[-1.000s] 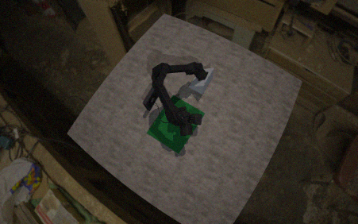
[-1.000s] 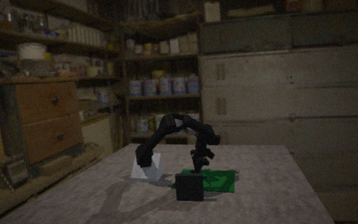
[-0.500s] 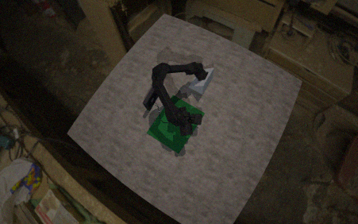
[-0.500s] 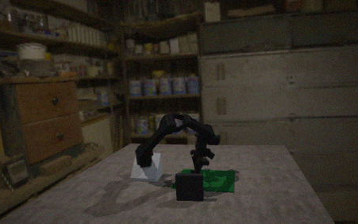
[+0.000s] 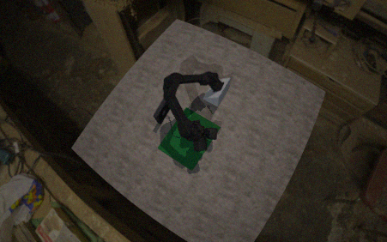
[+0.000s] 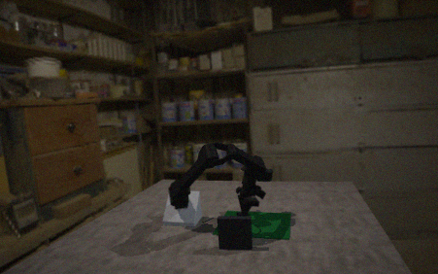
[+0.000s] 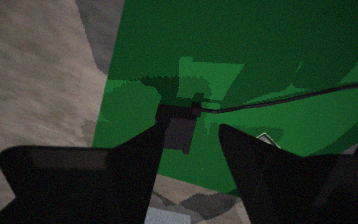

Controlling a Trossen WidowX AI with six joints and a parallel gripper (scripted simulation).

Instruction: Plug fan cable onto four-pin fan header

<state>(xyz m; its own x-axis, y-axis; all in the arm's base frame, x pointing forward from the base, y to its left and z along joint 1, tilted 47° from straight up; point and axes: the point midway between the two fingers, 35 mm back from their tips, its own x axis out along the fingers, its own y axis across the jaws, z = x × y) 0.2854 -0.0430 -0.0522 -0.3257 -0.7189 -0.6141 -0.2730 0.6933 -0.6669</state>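
The dark plug lies 1 cm behind my gripper tip, 1 cm to the left of it and 1 cm below it. Round my gripper tip: dark fan 2 cm behind, 25 cm to the right, 4 cm above; then green board 5 cm ahead, 6 cm to the right, 4 cm below.
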